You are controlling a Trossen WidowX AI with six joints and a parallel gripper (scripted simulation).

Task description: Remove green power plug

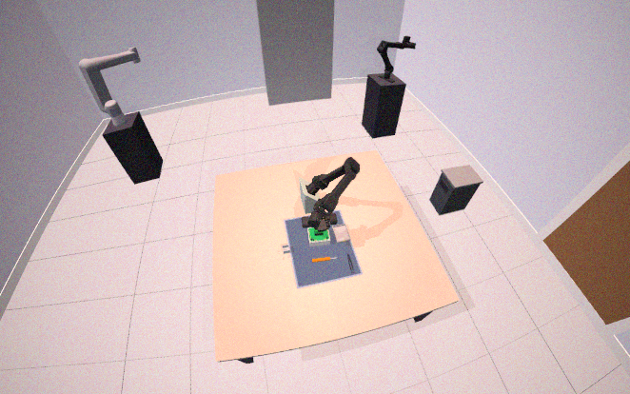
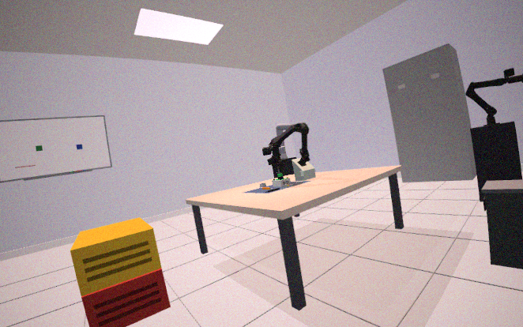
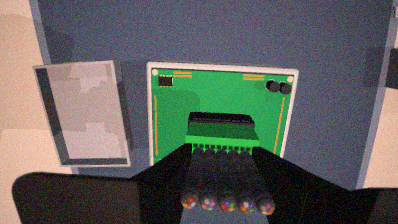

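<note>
Now: gripper tip 10 mm above the green power plug. The rest, counted from my gripper tip: blue mat (110 mm below, 50 mm ahead).
</note>
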